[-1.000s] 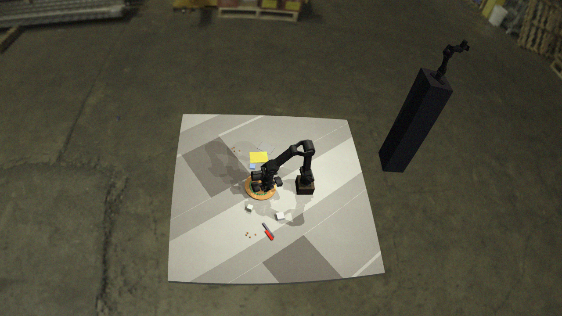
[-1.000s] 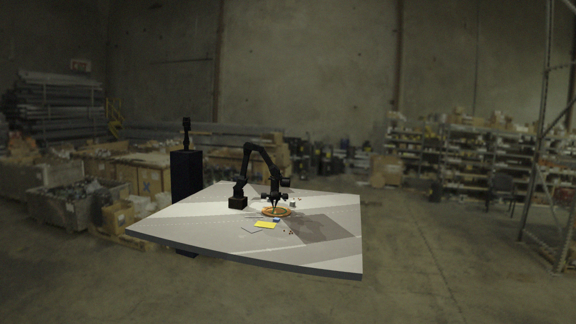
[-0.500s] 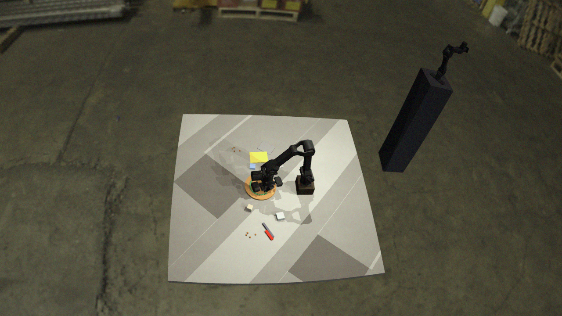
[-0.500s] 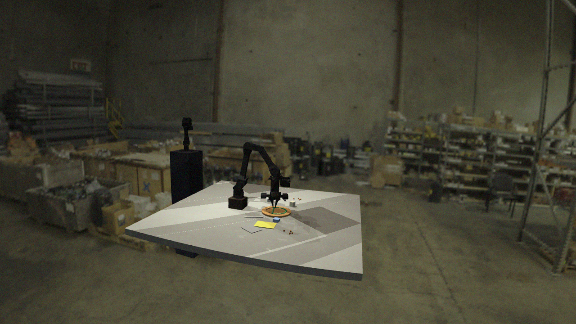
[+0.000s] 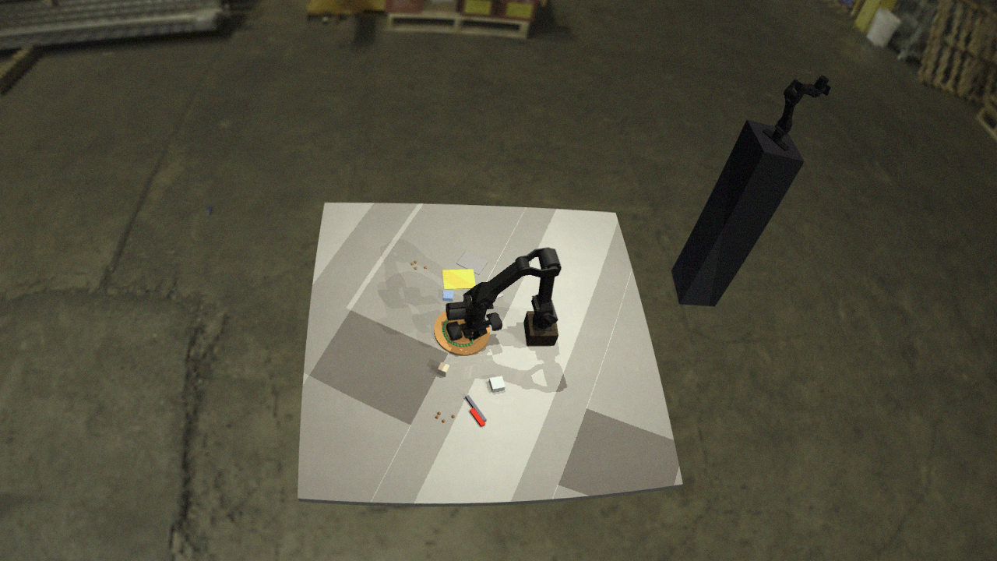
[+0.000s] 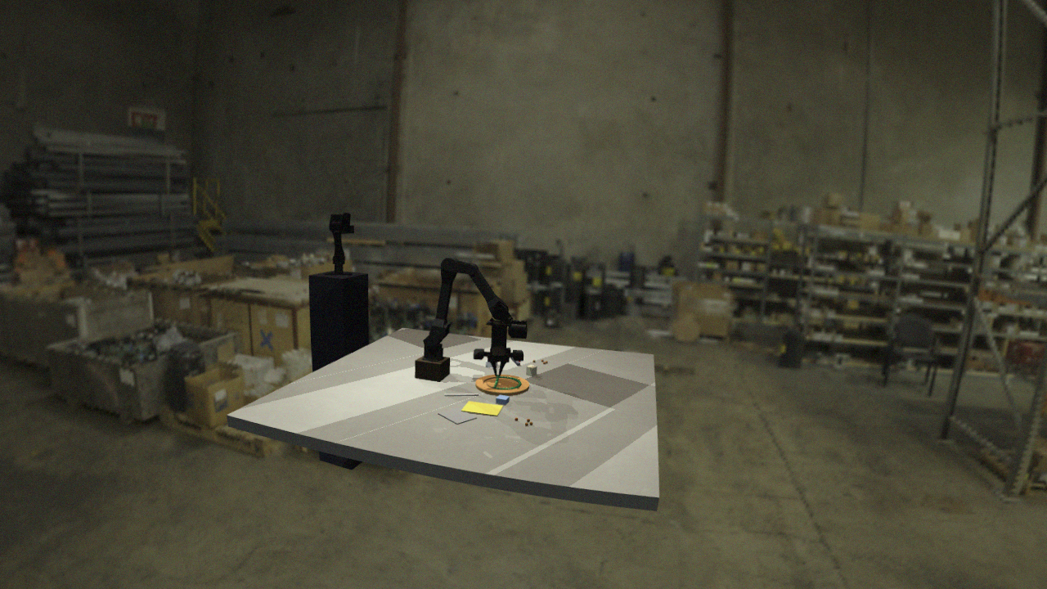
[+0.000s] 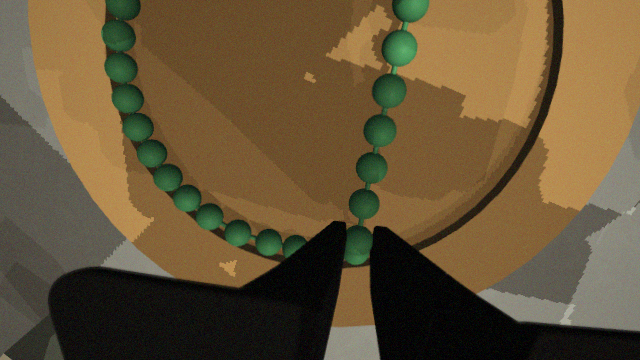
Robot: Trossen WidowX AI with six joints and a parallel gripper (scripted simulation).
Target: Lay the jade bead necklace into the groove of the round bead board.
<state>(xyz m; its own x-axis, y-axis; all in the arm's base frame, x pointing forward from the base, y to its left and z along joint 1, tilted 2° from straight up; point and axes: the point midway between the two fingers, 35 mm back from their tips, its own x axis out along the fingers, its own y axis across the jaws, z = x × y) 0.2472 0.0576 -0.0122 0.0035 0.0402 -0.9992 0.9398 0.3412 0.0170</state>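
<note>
The blue block lies 90 mm ahead of my gripper tip, 190 mm to the right of it and 10 mm below it. Round my gripper tip: red-handled tool: 20 mm behind, 280 mm to the left, 20 mm below; then white strip: 70 mm behind, 190 mm to the right, 20 mm below; then cream cube: 100 mm ahead, 130 mm to the left.
</note>
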